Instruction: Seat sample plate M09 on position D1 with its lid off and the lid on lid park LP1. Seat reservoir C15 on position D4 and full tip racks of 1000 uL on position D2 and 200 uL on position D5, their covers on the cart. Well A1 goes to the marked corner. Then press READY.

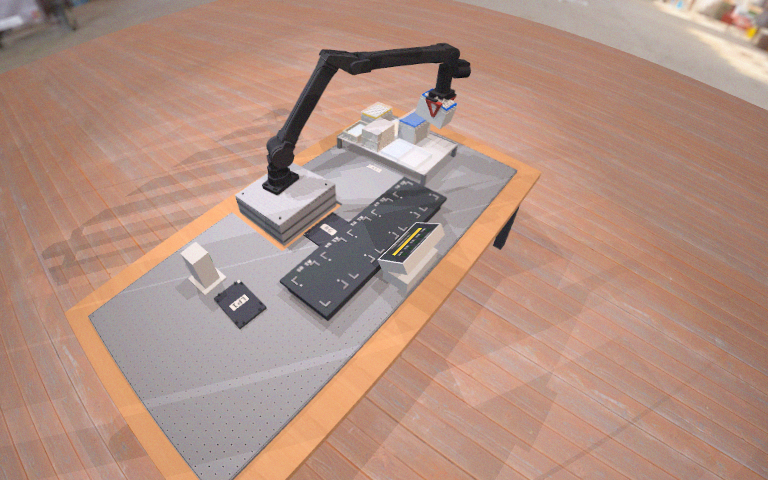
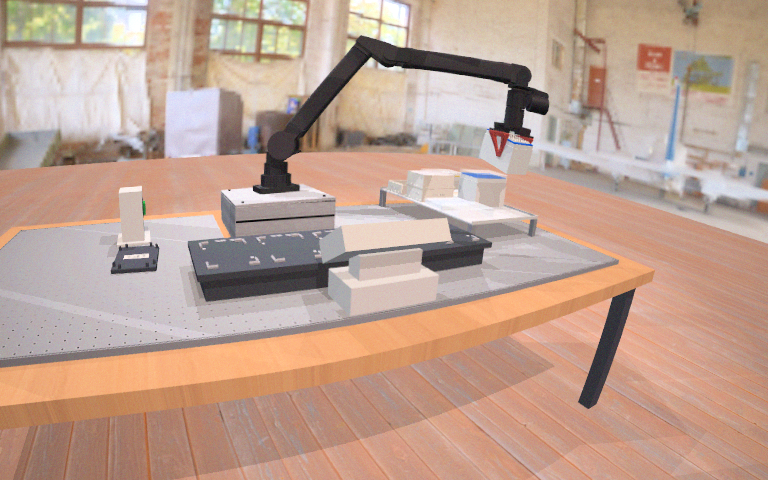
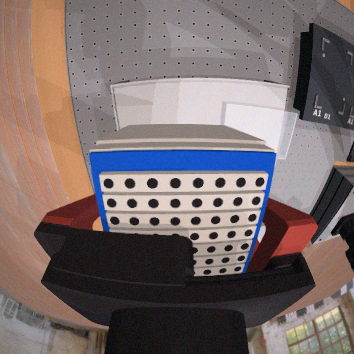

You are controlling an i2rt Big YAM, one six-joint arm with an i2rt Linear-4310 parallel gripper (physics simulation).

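My gripper (image 1: 434,107) (image 2: 505,144) (image 3: 178,187) is shut on a blue-rimmed tip rack (image 1: 445,117) (image 2: 518,160) (image 3: 183,161), with its red fingers on two opposite sides. Rows of dark tip openings show, uncovered. The rack hangs in the air above the far end of the cart (image 1: 441,151) (image 2: 512,215) (image 3: 135,95). A blue-topped box (image 1: 413,129) (image 2: 482,189), a yellow-rimmed rack (image 1: 376,110) and a white box (image 1: 377,133) (image 2: 431,184) stand on the cart. The dark deck (image 1: 325,283) (image 2: 226,257) (image 3: 332,75) bears corner marks and no labware. Lid park LP1 (image 1: 249,313) (image 2: 135,266) holds nothing.
A flat translucent piece (image 1: 402,152) (image 3: 260,122) lies on the cart. A console with a yellow-striped screen (image 1: 408,242) (image 2: 390,237) stands at the deck's front edge. A pale post (image 1: 199,264) (image 2: 131,216) with a green button stands behind LP1. A dark pad (image 1: 321,236) lies between base and deck.
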